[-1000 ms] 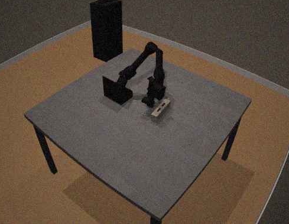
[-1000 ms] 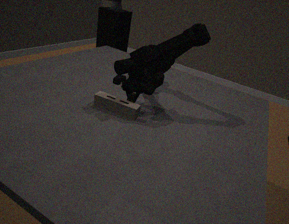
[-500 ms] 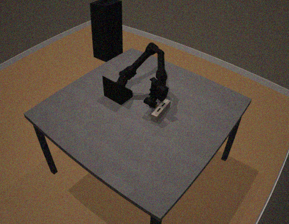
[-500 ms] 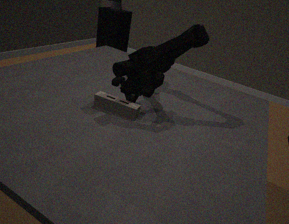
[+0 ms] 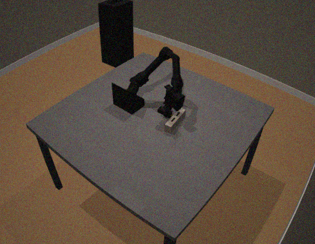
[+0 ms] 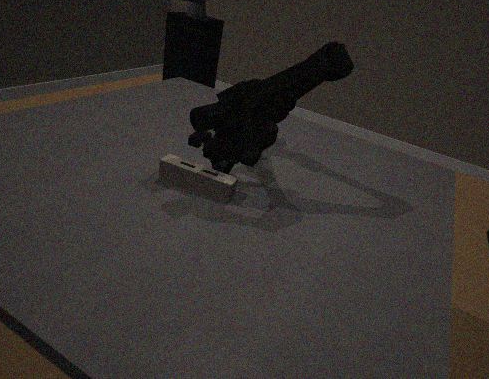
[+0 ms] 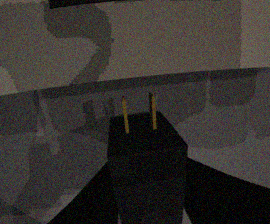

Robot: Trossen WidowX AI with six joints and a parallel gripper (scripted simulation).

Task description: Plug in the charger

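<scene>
My gripper tip is 20 mm short of the dark charger and 10 mm below it.
</scene>
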